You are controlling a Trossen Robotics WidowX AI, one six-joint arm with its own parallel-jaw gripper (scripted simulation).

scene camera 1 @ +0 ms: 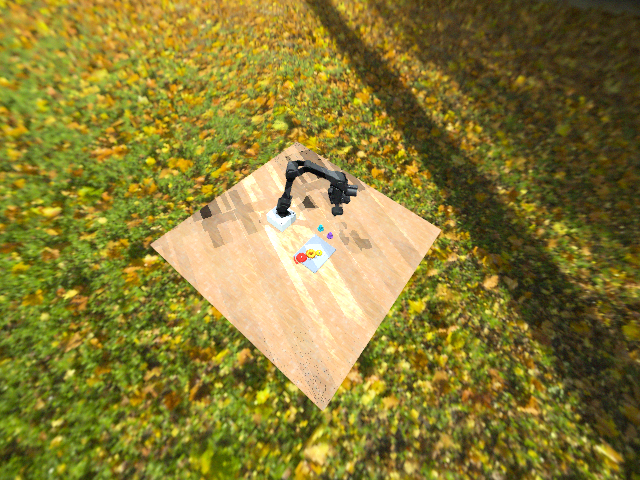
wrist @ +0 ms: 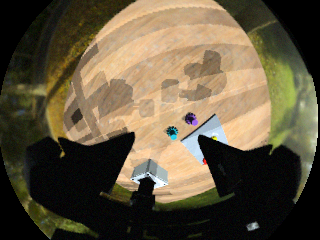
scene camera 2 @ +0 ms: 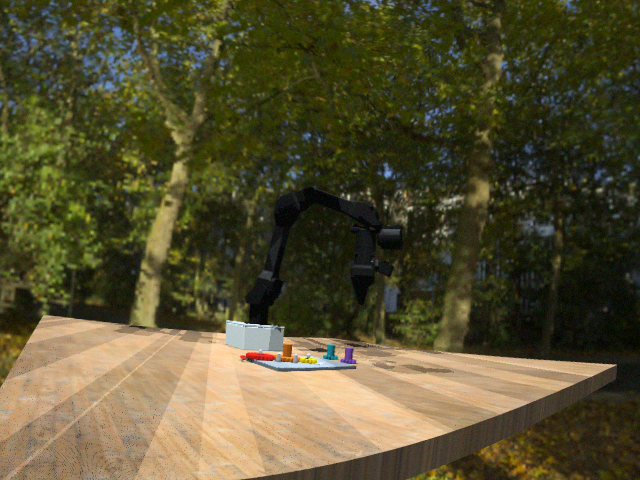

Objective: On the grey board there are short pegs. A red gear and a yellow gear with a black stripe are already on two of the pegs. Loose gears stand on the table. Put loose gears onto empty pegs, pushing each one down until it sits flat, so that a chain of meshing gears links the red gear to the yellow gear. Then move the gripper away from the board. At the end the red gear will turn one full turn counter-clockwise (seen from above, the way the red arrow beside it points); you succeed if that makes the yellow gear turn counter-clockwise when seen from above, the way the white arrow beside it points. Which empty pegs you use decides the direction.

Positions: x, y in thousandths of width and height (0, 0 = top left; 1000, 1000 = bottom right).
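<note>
In one view I find my gripper (scene camera 2: 563, 634), and it is open and holds nothing. The wrist view shows me my gripper (wrist: 523, 569) too.
</note>
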